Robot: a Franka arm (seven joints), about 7 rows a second.
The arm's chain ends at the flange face. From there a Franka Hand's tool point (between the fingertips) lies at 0.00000 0.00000 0.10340 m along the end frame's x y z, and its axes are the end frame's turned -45 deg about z.
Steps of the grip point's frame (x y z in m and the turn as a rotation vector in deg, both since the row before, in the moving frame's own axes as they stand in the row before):
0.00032 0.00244 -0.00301 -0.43 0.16 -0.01
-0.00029 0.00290 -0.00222 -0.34 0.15 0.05
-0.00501 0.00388 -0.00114 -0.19 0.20 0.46
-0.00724 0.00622 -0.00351 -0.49 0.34 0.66
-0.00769 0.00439 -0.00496 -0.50 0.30 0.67
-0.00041 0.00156 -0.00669 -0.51 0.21 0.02
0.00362 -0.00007 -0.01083 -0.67 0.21 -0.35
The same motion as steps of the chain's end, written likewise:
0.00120 0.00115 -0.00301 -0.19 0.42 -0.01
0.00122 0.00201 -0.00222 -0.13 0.35 0.05
-0.00130 0.00630 -0.00114 0.01 0.28 0.46
-0.00178 0.00932 -0.00350 -0.11 0.59 0.66
-0.00335 0.00828 -0.00495 -0.14 0.57 0.67
-0.00011 0.00101 -0.00669 -0.21 0.51 0.02
0.00139 -0.00319 -0.01082 -0.33 0.62 -0.35

